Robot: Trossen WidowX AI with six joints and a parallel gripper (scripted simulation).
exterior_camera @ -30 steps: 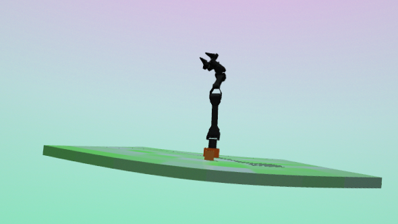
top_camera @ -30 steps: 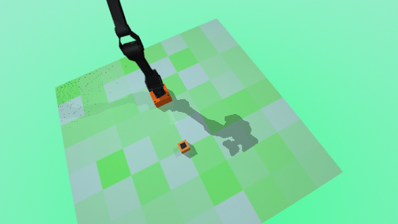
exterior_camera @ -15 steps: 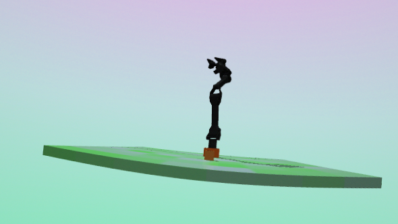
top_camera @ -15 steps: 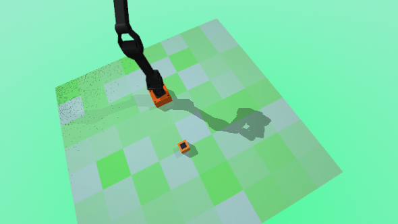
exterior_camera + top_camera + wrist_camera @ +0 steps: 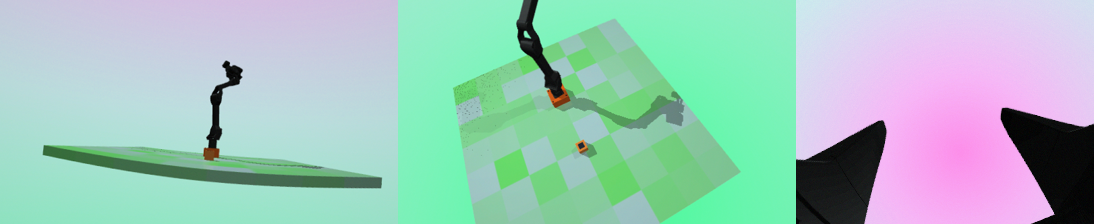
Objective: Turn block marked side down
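Right now my gripper tip is 76 cm above the orange block, 62 cm short of it and 15 cm to the left of it.
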